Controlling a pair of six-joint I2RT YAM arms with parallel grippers.
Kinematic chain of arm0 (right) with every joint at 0, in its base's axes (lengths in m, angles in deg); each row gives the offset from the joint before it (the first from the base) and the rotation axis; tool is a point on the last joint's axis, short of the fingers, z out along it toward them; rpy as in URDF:
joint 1: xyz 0 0 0.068 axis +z
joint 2: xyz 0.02 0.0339 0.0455 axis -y
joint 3: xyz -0.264 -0.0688 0 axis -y
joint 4: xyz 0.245 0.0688 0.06 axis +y
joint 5: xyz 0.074 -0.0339 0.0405 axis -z
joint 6: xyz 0.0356 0 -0.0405 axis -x
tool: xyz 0 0 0 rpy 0 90 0
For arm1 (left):
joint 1: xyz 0 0 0.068 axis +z
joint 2: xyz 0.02 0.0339 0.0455 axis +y
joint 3: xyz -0.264 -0.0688 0 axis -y
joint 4: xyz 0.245 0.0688 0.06 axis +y
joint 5: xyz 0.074 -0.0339 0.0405 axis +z
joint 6: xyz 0.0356 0 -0.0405 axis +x
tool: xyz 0 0 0 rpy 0 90 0
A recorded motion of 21 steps. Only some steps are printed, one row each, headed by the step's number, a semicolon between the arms.
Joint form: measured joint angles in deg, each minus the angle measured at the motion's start. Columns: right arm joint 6, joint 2, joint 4, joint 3, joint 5, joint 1; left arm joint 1, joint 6, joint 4, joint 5, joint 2, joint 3.
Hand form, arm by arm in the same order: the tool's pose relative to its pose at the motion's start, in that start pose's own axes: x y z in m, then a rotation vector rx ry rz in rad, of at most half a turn. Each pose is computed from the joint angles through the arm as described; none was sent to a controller.
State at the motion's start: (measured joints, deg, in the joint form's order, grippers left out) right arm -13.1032 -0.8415 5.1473 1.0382 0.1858 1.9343; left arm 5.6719 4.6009 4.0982 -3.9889 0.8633 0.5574
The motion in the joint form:
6: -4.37 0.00 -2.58 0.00 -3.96 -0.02; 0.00 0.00 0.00 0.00 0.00 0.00
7: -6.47 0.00 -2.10 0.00 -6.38 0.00; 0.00 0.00 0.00 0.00 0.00 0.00
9: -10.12 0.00 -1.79 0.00 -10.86 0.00; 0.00 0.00 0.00 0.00 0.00 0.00
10: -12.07 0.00 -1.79 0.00 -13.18 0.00; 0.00 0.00 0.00 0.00 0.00 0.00
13: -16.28 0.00 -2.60 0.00 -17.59 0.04; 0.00 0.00 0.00 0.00 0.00 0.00
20: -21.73 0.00 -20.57 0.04 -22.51 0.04; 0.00 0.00 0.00 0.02 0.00 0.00
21: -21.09 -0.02 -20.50 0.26 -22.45 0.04; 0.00 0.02 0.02 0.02 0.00 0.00
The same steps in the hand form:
6: -0.0043 0.0035 -0.0002 -0.0782 -0.0253 0.0748; 0.0000 0.0000 0.0000 0.0000 0.0000 0.0000
7: -0.0030 0.0048 -0.0003 -0.1172 -0.0038 0.1109; 0.0000 0.0000 0.0000 0.0000 0.0000 0.0000
9: -0.0018 0.0073 -0.0007 -0.1900 0.0295 0.1732; 0.0000 0.0000 0.0000 0.0000 0.0000 0.0000
10: -0.0015 0.0087 -0.0010 -0.2279 0.0461 0.2062; 0.0000 0.0000 0.0000 0.0000 0.0000 0.0000
13: -0.0023 0.0117 -0.0018 -0.3040 0.0697 0.2750; 0.0000 0.0000 0.0000 0.0000 0.0000 0.0000
20: -0.0337 0.0219 -0.0096 -0.5019 -0.1671 0.3010; 0.0000 0.0000 0.0000 -0.0003 0.0000 0.0000
21: -0.0349 0.0221 -0.0100 -0.5007 -0.1724 0.2898; 0.0000 0.0000 0.0000 -0.0003 0.0004 0.0003

